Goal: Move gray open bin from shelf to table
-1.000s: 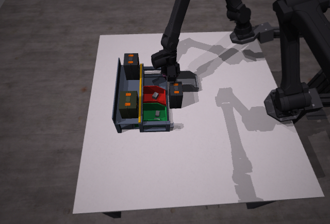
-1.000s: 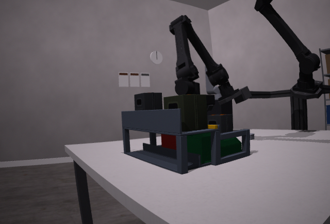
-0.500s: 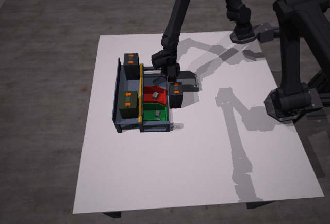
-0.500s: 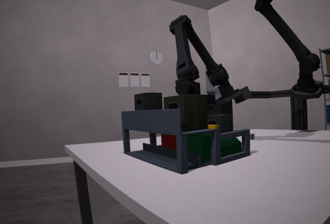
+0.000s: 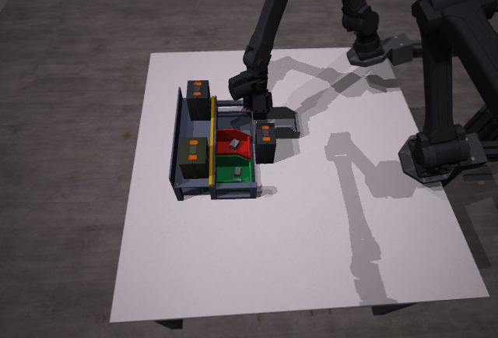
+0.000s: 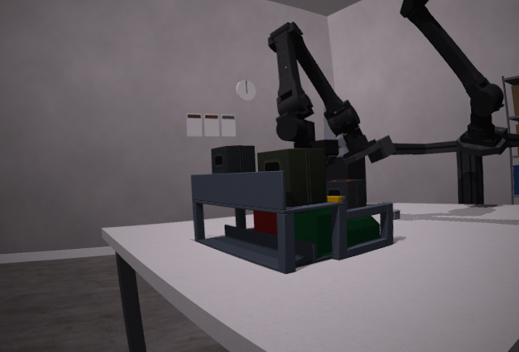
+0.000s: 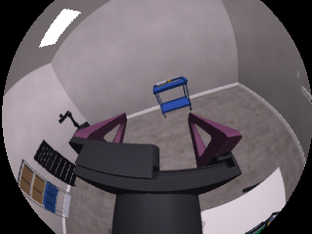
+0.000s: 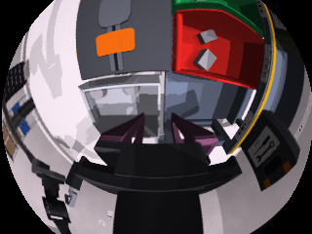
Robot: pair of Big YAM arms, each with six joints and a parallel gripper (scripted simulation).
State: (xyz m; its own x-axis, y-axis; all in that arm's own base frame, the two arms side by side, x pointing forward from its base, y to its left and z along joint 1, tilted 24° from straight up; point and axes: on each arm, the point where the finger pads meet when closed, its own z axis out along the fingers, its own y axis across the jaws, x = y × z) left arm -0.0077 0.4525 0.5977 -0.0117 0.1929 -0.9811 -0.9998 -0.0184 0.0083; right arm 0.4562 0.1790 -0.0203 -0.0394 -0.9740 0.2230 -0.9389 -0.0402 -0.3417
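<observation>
My right hand is 80 mm past the gray bin, 10 mm to the right of it and 50 mm above it. Round my right hand: green bin (140 mm ahead, 200 mm to the left, 40 mm below); then red bin (130 mm ahead, 90 mm to the left, 40 mm below); then shelf (150 mm ahead, 90 mm to the left, 20 mm below).
</observation>
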